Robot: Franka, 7 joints.
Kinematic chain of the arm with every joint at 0, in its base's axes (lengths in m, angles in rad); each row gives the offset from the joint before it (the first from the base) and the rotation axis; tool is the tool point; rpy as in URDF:
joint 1: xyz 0 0 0.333 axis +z
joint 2: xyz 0 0 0 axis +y
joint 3: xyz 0 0 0.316 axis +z
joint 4: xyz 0.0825 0 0 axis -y
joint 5: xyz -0.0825 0 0.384 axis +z
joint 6: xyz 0 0 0 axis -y
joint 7: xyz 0.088 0 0 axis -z
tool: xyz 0 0 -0.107 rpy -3.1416 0 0
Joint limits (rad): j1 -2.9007..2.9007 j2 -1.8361..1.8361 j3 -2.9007..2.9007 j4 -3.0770..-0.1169 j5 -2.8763..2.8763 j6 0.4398..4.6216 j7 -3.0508..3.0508
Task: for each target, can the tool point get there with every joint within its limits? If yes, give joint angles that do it. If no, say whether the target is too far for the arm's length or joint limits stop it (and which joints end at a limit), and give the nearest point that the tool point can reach.
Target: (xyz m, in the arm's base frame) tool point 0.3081 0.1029 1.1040
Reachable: yes | joints 1.7397 0.0784 -1.8099 -0.7397 2.2603 1.7949 1.9696
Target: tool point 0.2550 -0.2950 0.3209
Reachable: yes | joints -2.2971 0.1440 1.4104 -2.2806 0.0797 1.3156 2.4247
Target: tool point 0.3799 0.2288 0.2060
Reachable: yes | joints -1.0886 -1.1967 1.6634 -2.5205 -1.3226 3.1528 2.2100
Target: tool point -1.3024 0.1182 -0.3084
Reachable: no: too far | nearest point -0.7671 0.0696 -0.0448 | short by 0.599 m
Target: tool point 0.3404 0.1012 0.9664
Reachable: yes | joints 0.4084 0.7510 -2.0436 -0.3665 -1.7462 0.8125 -0.6952
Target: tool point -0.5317 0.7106 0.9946
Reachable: no: too far | nearest point -0.4121 0.5507 0.8457 | short by 0.249 m
